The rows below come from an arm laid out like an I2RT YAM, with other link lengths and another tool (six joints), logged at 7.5 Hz.
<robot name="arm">
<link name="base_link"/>
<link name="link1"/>
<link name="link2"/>
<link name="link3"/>
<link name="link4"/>
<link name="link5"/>
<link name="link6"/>
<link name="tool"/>
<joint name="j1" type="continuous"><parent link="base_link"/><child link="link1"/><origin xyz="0.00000 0.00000 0.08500" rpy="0.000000 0.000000 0.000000"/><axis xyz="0 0 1"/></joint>
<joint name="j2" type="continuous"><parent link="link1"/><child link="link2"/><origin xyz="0.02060 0.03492 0.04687" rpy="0.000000 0.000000 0.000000"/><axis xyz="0 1 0"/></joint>
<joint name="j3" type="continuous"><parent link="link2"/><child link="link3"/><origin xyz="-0.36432 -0.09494 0.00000" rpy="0.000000 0.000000 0.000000"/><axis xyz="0 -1 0"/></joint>
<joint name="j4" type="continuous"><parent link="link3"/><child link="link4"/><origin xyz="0.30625 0.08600 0.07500" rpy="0.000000 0.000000 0.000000"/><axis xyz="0 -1 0"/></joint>
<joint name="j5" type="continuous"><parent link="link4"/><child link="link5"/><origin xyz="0.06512 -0.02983 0.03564" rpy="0.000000 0.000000 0.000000"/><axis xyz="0 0 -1"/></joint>
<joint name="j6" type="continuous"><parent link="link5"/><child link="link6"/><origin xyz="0.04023 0.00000 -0.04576" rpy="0.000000 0.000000 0.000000"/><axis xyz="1 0 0"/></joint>
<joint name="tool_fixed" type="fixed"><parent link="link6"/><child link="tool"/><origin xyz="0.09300 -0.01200 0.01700" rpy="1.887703 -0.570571 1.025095"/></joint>
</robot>
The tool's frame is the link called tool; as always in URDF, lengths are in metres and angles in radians. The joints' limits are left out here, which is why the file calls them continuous.
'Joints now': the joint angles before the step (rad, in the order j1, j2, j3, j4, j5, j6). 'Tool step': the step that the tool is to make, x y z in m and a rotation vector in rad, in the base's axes. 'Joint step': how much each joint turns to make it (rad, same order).
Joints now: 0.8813, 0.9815, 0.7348, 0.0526, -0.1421, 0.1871
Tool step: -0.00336, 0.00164, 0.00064, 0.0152, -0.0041, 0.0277
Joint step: -0.0008, -0.0038, -0.0084, 0.0191, -0.0292, 0.0011
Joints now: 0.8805, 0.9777, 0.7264, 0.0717, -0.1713, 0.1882
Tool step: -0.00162, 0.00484, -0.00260, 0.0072, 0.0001, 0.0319
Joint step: 0.0000, 0.0098, -0.0083, 0.0234, -0.0322, -0.0010
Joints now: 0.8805, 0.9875, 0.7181, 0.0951, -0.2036, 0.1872
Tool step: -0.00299, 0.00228, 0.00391, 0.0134, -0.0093, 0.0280
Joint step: 0.0000, -0.0007, 0.0021, 0.0127, -0.0278, -0.0034
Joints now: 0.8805, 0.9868, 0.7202, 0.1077, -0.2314, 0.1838
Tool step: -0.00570, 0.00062, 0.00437, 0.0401, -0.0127, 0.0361
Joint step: -0.0005, -0.0112, -0.0159, 0.0465, -0.0384, 0.0109
